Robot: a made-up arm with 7 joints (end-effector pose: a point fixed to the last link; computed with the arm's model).
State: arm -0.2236 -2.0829 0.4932 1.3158 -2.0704 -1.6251 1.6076
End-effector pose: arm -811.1 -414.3 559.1 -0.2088 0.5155 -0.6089 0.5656
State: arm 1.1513 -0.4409 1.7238 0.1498 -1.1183 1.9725 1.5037
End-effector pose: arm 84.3 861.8 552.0 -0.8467 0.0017 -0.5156 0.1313
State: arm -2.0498 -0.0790 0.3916 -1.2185 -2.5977 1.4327 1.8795
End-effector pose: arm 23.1 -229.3 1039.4 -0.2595 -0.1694 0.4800 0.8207
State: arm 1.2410 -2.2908 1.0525 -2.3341 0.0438 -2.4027 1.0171
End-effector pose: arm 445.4 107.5 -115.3 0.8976 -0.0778 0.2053 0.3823
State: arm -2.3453 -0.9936 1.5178 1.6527 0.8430 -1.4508 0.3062
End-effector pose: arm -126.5 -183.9 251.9 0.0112 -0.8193 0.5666 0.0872
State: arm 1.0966 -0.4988 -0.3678 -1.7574 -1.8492 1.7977 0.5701
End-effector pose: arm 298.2 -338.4 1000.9 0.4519 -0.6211 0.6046 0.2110
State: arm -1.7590 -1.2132 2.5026 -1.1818 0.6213 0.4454 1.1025
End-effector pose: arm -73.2 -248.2 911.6 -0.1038 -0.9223 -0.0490 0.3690
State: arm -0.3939 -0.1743 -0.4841 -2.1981 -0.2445 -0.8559 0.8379
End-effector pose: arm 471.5 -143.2 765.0 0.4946 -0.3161 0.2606 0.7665
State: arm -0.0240 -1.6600 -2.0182 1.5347 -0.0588 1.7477 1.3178
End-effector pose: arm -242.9 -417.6 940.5 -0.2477 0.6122 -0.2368 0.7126
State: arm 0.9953 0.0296 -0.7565 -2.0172 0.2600 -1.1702 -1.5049
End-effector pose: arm -20.5 257.0 904.5 -0.4282 -0.0676 0.9001 0.0432
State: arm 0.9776 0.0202 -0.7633 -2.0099 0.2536 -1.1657 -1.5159
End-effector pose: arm -15.2 251.3 906.1 -0.4235 -0.0727 0.9018 0.0460
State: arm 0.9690 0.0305 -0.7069 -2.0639 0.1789 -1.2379 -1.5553
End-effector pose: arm -29.1 258.7 898.2 -0.4126 -0.0536 0.9089 0.0281
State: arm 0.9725 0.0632 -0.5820 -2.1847 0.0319 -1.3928 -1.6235
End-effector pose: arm -57.2 271.1 878.6 -0.4014 -0.0050 0.9159 0.0028
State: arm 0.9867 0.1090 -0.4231 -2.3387 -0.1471 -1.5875 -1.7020
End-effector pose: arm -78.6 271.2 854.9 0.3998 -0.0556 -0.9149 0.0022
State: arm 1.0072 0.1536 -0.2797 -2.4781 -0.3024 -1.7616 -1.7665
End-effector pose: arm -83.6 258.5 840.1 -0.4067 0.1010 0.9078 0.0155
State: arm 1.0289 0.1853 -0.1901 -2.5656 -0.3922 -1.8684 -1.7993
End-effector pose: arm -82.1 247.5 834.6 -0.4130 0.1236 0.9017 0.0336
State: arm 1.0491 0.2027 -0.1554 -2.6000 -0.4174 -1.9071 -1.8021
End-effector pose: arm -83.8 246.5 831.2 -0.4157 0.1334 0.8988 0.0388
